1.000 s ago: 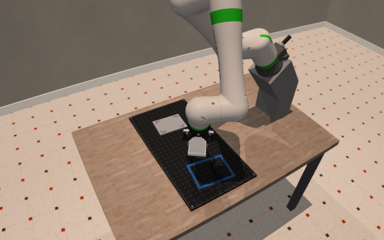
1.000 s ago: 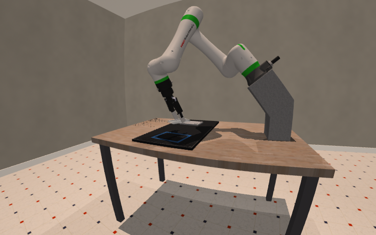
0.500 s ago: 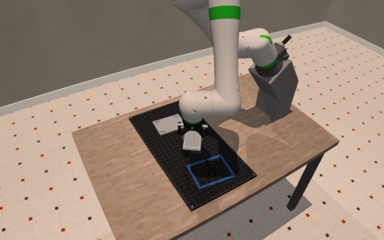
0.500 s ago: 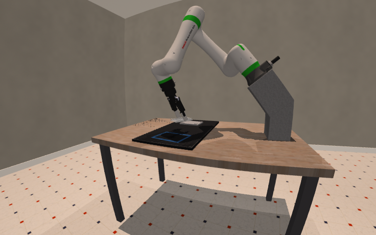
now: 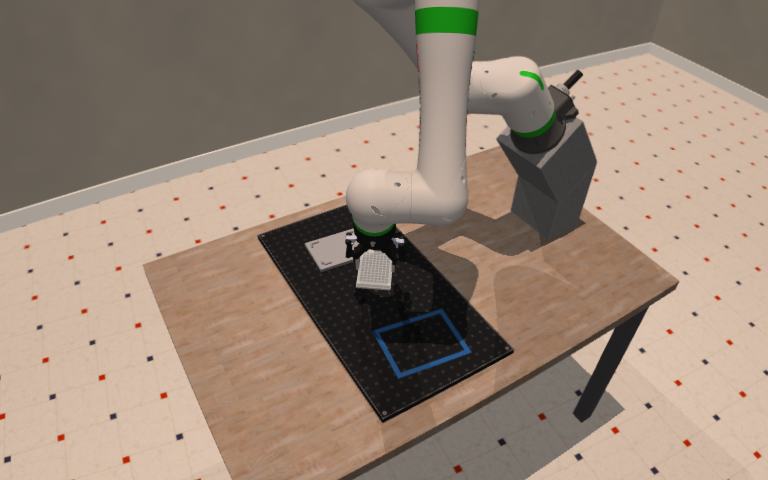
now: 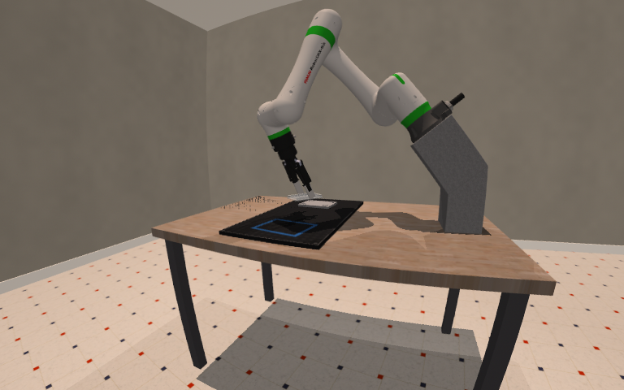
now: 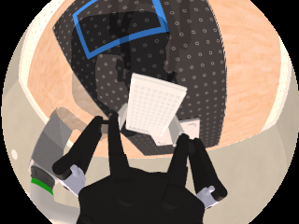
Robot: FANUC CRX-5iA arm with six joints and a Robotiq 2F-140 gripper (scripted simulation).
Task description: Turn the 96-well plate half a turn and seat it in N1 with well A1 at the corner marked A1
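Right now my hand is 1 cm short of the grey plate nest N1, 18 cm to the left of it and 9 cm above it. Round my hand: white 96-well plate: 3 cm below.
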